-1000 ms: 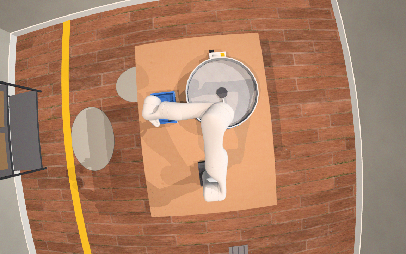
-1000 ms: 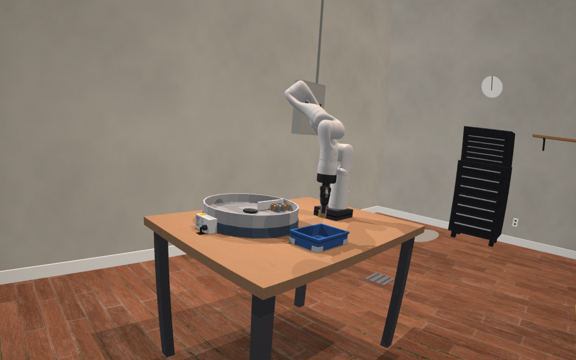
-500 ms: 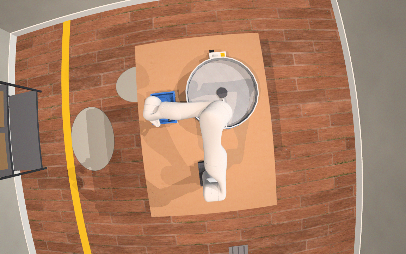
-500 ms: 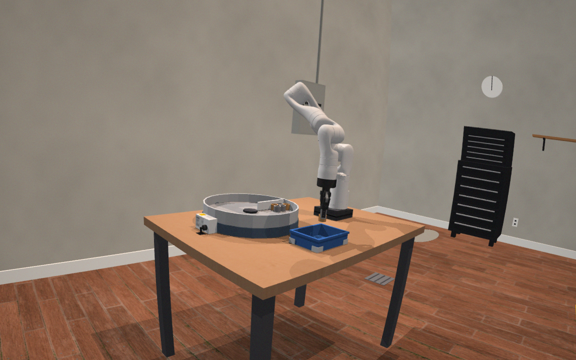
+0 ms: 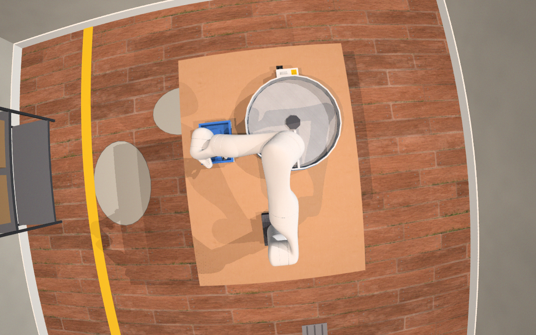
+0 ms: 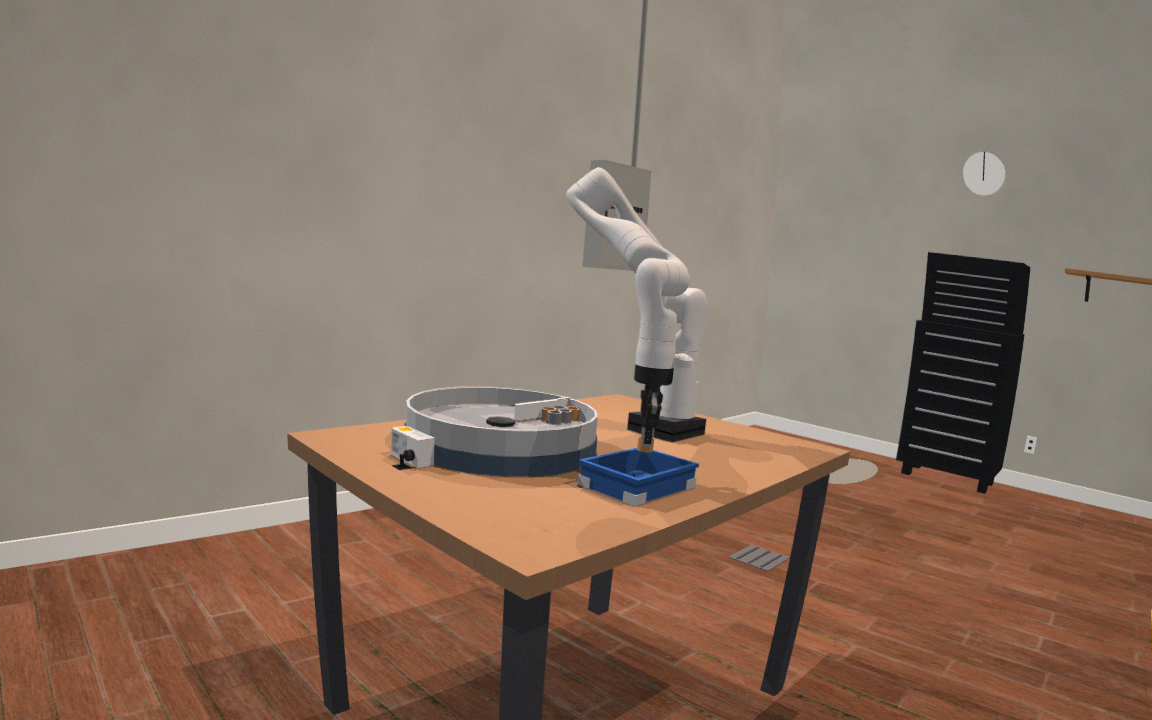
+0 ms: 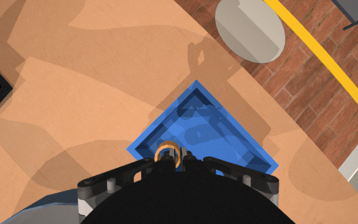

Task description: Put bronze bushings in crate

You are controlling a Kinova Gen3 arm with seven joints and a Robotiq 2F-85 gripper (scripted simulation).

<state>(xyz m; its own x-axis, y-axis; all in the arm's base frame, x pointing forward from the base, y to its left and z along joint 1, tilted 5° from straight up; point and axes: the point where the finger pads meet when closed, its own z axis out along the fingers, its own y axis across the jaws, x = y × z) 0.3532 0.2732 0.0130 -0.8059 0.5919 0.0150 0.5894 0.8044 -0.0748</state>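
My gripper is now 7 cm above the blue crate, 4 cm short of it and 3 cm to the right of it. Also, from my hand: turning table (32 cm to the right, 14 cm ahead, 4 cm below).
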